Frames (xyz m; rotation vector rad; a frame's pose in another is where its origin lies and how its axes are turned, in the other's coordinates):
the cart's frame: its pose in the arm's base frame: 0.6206 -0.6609 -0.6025 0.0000 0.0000 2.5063
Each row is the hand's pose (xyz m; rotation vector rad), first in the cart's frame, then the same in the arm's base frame.
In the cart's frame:
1: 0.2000 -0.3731 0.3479 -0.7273 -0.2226 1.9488
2: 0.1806 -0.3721 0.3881 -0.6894 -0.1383 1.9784
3: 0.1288 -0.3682 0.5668 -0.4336 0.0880 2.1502
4: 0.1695 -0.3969 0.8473 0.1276 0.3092 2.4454
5: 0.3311 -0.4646 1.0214 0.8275 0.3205 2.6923
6: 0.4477 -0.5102 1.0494 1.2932 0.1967 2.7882
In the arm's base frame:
1: 0.6810 -0.2419 -0.2546 0.0150 0.7265 -1.6807
2: 0.6960 -0.2542 -0.2144 0.0797 0.6629 -1.6735
3: 0.7354 -0.2881 -0.0357 0.1989 0.3491 -1.5796
4: 0.7197 -0.2409 0.2448 0.2094 -0.1796 -1.3069
5: 0.6298 -0.0905 0.4189 0.0339 -0.6522 -0.9253
6: 0.5630 0.0154 0.4469 -0.1484 -0.8818 -0.6572

